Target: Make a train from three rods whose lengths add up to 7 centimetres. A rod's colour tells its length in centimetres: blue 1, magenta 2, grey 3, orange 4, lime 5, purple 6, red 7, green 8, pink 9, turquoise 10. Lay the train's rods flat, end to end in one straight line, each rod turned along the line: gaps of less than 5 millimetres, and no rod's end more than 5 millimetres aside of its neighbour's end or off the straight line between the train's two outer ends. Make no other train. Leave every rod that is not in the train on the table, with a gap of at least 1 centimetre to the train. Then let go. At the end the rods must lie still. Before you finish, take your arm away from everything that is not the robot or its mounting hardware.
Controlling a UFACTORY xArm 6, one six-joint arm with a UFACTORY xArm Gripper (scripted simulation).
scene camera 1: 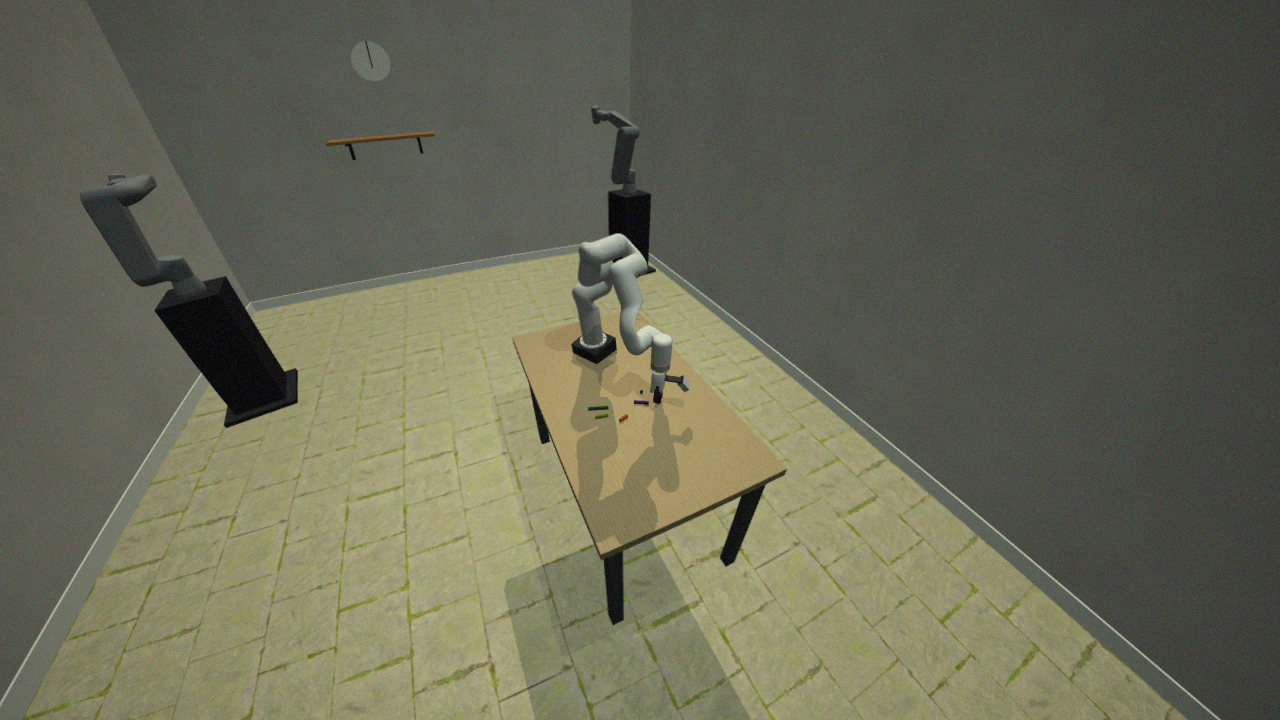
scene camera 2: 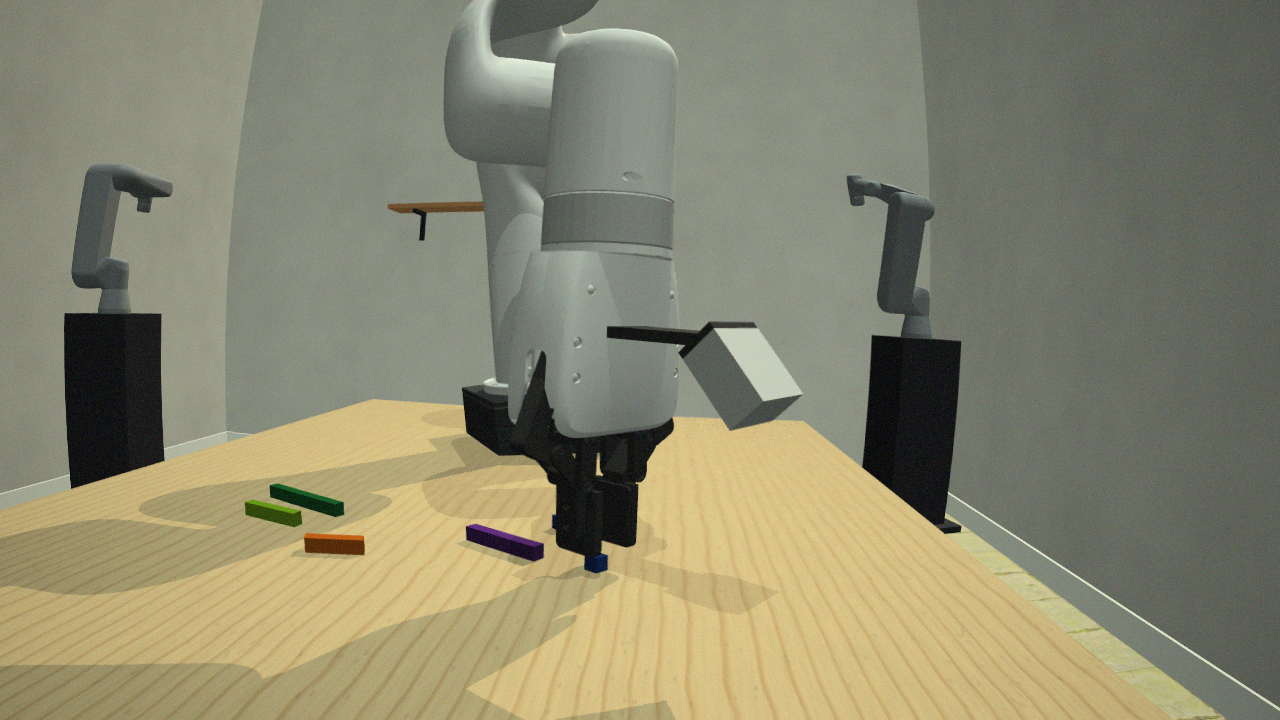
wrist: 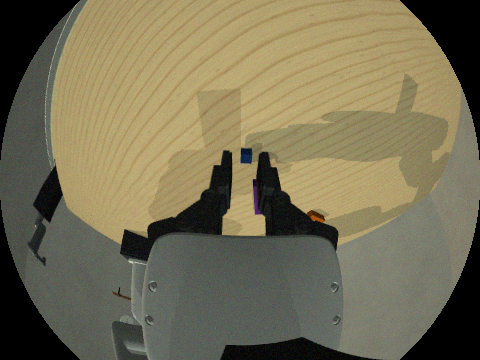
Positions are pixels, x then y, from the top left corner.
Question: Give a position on an orange rod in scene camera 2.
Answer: At 314, 543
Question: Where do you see a green rod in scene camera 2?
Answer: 328, 506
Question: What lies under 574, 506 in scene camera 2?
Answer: The gripper.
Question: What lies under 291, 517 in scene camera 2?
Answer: A lime rod.
